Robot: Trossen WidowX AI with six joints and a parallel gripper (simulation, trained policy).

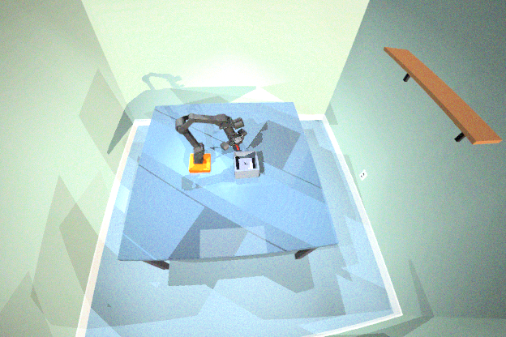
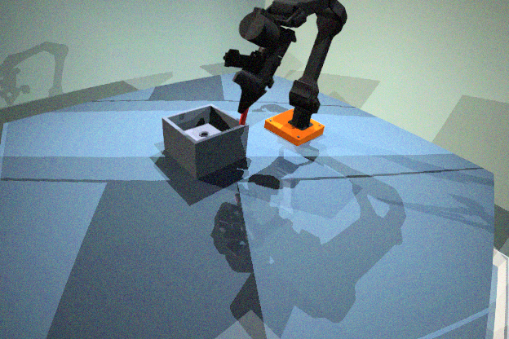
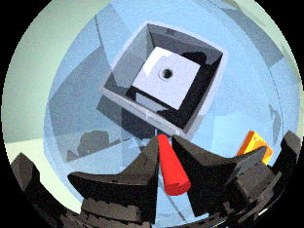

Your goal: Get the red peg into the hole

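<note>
The red peg is 1 cm behind my gripper tip, 1 cm to the left of it and 1 cm above it. The rest, counted from my gripper tip: grey box: 5 cm ahead, 8 cm to the right, 11 cm below; plate: 5 cm ahead, 8 cm to the right, 9 cm below.
</note>
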